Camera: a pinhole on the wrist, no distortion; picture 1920 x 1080 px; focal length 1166.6 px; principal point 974.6 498.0 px. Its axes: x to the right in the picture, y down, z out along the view. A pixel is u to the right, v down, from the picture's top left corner.
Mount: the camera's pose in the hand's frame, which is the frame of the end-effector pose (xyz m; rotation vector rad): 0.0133 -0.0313 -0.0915 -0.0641 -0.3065 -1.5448
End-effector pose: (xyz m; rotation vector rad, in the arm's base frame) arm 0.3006 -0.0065 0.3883 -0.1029 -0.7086 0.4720
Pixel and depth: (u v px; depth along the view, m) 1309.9 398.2 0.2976
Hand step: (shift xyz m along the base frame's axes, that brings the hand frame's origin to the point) -0.1570 -0.0813 0.1362
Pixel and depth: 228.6 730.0 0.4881
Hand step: -0.3318 0.3406 0.1666
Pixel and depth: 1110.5 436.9 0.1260
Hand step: -0.0228 -0.0226 0.0207
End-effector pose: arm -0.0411 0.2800 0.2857 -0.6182 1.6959 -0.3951
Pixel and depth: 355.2 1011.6 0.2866
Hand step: 0.1157 0.1055 -0.2177
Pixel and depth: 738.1 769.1 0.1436
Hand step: 0.0344 0.0139 -0.0467
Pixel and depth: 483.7 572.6 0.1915
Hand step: 0.0569 0.0812 -0.0657
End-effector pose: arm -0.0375 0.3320 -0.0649 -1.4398 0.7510 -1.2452
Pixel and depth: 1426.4 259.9 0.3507
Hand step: 0.2097 0.2047 0.0685
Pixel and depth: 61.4 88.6 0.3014
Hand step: 0.1278 0.0943 -0.2820
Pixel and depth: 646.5 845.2 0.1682
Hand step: 0.0821 -0.0285 -0.0362
